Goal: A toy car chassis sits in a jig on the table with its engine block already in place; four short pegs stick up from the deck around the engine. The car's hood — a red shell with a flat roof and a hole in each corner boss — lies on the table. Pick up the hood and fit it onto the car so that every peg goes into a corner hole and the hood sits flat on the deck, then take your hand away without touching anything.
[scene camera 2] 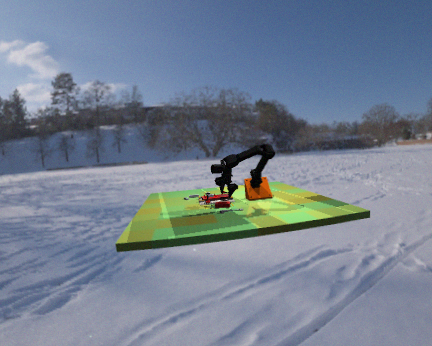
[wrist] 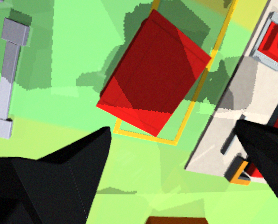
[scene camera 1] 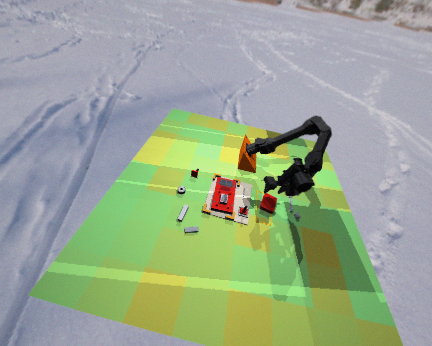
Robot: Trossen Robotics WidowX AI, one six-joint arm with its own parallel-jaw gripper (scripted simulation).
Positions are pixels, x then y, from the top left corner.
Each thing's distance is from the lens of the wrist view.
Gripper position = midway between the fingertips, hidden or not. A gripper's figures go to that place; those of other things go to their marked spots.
my gripper (wrist: 172,129): 0.11 m
red hood (wrist: 157,70): 0.15 m
